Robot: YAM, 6 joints.
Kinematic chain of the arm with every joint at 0, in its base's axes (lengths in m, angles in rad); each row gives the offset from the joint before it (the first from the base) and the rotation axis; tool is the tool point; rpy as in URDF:
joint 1: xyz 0 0 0.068 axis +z
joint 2: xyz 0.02 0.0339 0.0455 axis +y
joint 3: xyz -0.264 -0.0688 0 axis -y
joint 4: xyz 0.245 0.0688 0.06 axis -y
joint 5: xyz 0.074 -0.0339 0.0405 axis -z
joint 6: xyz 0.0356 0 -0.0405 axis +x
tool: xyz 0 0 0 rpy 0 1.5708 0
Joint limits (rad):
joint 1: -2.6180..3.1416
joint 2: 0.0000..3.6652
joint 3: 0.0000..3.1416
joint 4: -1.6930..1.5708
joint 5: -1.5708..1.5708
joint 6: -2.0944..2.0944
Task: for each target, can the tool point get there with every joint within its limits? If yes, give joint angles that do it. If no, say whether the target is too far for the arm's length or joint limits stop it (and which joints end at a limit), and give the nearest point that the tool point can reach.
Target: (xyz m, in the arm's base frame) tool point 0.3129 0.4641 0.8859
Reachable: no: too far | nearest point 0.2116 0.3138 0.6265 | short by 0.316 m
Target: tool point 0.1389 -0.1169 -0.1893
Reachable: yes | joints -0.7862 2.9953 0.8218 0.4998 -0.4555 -0.8034
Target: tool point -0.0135 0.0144 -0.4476
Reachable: no: joint limits stop it (at a limit: joint 2) | nearest point -0.0536 0.0571 -0.3378 | short by 0.124 m
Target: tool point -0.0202 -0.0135 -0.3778
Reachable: no: joint limits stop it (at a limit: joint 2) | nearest point -0.0474 -0.0317 -0.3254 | short by 0.062 m
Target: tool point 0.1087 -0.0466 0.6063
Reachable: yes | joints -0.1602 1.4629 2.6733 -1.4234 0.9369 -1.3963
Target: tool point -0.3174 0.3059 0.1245
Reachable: yes | joints 2.4075 2.1778 1.4953 -0.4830 0.4174 -1.3893
